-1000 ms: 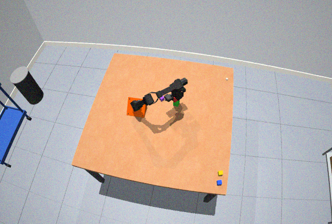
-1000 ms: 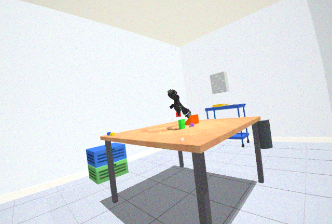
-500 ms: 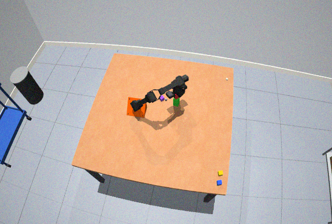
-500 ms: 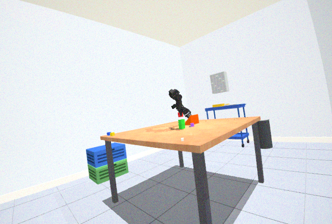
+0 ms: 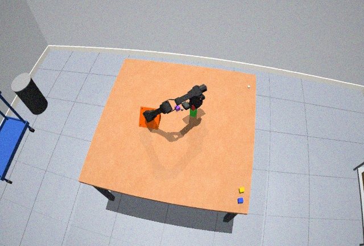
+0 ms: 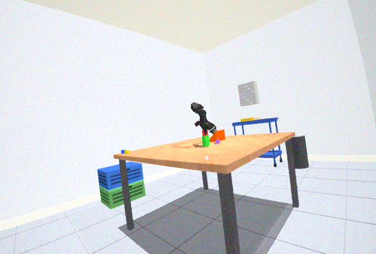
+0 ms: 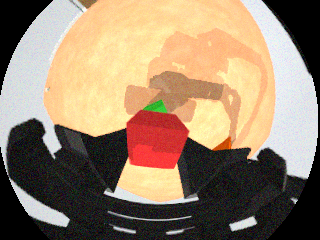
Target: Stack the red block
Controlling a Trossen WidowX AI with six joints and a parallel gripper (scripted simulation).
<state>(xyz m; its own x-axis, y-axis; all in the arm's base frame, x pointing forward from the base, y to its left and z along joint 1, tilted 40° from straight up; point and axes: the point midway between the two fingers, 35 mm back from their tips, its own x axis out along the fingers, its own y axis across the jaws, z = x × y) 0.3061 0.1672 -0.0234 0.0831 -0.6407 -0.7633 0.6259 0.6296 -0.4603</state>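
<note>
My gripper tip is 2 cm below the red block. Round my gripper tip: purple block (14 cm behind, 8 cm below, 1 cm to the left); white ball (42 cm ahead, 41 cm to the left, 9 cm below); yellow block (55 cm to the right, 51 cm ahead, 8 cm below).
</note>
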